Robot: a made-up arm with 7 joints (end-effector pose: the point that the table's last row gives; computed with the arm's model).
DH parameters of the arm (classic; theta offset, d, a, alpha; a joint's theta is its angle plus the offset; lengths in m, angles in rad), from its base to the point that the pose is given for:
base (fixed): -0.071 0 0 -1.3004
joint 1: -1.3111 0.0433 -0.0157 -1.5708
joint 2: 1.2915 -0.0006 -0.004 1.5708
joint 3: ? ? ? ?
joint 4: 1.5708 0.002 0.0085 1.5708
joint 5: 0 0.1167 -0.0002 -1.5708
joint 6: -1.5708 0 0.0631 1.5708
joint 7: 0 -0.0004 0 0
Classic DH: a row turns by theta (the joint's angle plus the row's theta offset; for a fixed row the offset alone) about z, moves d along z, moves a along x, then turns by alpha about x.
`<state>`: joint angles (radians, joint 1 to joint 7).
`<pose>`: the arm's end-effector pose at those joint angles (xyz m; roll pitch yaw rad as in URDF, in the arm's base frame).
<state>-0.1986 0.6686 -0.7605 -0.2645 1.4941 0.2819 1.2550</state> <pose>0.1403 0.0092 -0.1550 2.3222 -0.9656 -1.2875</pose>
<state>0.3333 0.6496 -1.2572 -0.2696 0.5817 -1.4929 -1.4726</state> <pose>-0.0596 -0.0161 -0.1049 0.9908 0.0719 -3.0134</pose>
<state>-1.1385 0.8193 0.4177 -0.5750 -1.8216 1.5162 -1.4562</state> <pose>0.1368 0.0445 0.0673 -0.1669 0.1278 -2.6935</pose>
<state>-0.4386 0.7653 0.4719 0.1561 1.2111 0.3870 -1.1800</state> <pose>0.1873 0.2256 -0.0286 1.6724 0.7622 0.8746</pose>
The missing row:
joint 3: 1.5708 -0.1319 0.0134 -1.5708
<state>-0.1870 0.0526 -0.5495 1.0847 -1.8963 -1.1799 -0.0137</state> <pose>0.0614 0.0788 -0.2763 -0.4404 0.4783 1.0929</pose>
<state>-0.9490 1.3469 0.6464 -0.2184 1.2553 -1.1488 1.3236</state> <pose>0.1340 0.1116 0.1226 -2.9946 -0.0336 -2.0720</pose>
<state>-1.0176 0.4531 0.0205 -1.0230 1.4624 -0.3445 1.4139</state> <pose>0.0823 0.0016 0.0786 -2.3136 0.0821 3.1234</pose>
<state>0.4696 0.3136 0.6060 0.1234 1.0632 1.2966 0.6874</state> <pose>-0.0524 0.2312 -0.1478 2.2343 -0.6613 1.6704</pose>
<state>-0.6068 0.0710 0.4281 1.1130 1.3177 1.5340 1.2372</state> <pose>0.1157 0.1272 -0.2269 2.5384 -0.5775 1.0476</pose>
